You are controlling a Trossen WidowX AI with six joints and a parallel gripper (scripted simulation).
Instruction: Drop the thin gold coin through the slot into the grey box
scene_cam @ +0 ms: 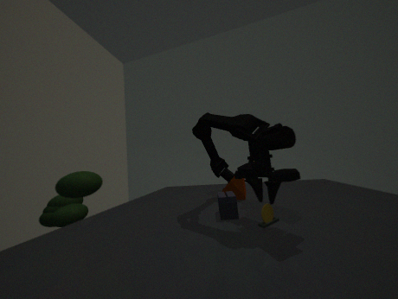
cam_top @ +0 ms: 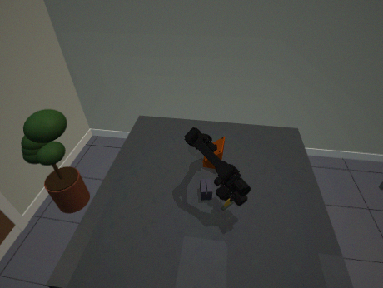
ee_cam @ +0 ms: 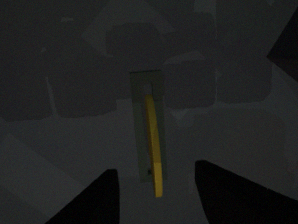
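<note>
Now: the gold coin 30 mm below my gripper tip.
</note>
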